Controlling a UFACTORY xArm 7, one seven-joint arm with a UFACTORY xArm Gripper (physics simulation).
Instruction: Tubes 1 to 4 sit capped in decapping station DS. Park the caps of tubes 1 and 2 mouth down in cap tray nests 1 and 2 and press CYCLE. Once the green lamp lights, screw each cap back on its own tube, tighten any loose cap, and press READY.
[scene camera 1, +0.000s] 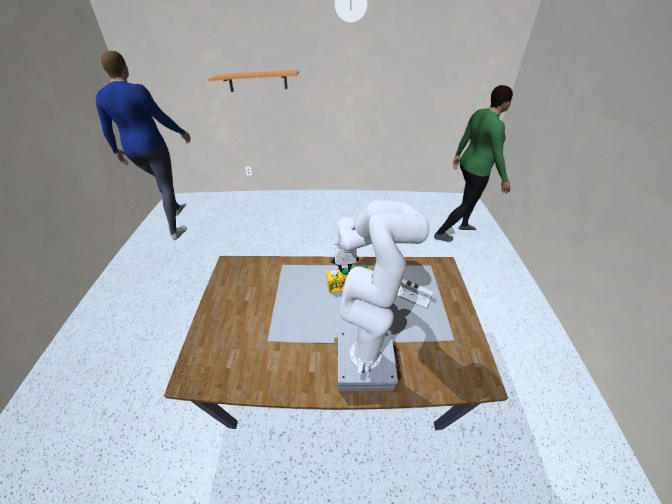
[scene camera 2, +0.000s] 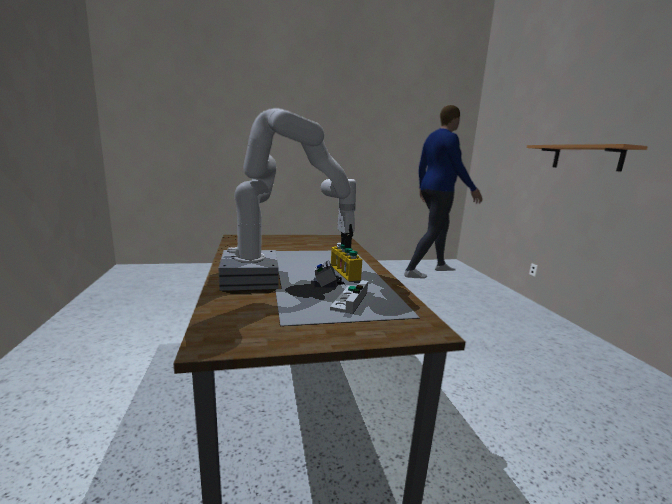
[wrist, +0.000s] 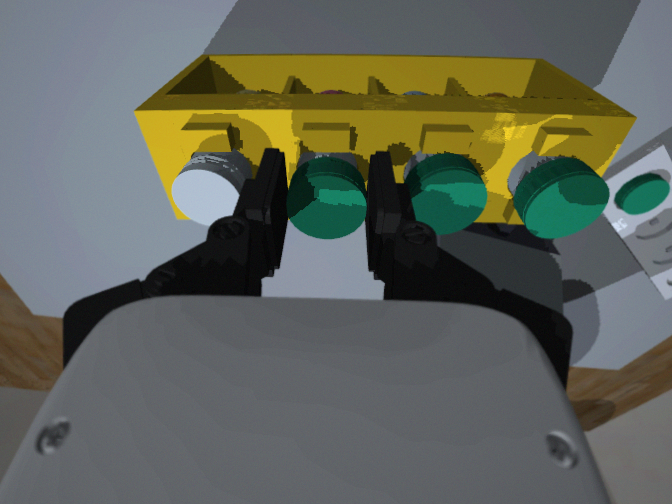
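The yellow decapping station (wrist: 379, 124) holds four tubes in a row. The leftmost tube (wrist: 206, 189) is uncapped, with a pale open top. The other three carry green caps. My gripper (wrist: 326, 162) hangs over the station, and its black fingers are closed on the sides of the second tube's green cap (wrist: 326, 198). The two caps to its right (wrist: 447, 192) (wrist: 561, 198) stand free. One green cap (wrist: 643, 192) sits in the white cap tray (wrist: 645, 217) at the right. The station also shows in scene camera 2 (scene camera 2: 346, 262), under the gripper (scene camera 2: 345, 238).
The cap tray (scene camera 2: 350, 295) and a dark button box (scene camera 2: 324, 275) lie on the grey mat beside the station. The arm's base (scene camera 1: 368, 368) stands at the table's near edge. A person in blue (scene camera 1: 138, 135) and one in green (scene camera 1: 480, 157) walk behind the table.
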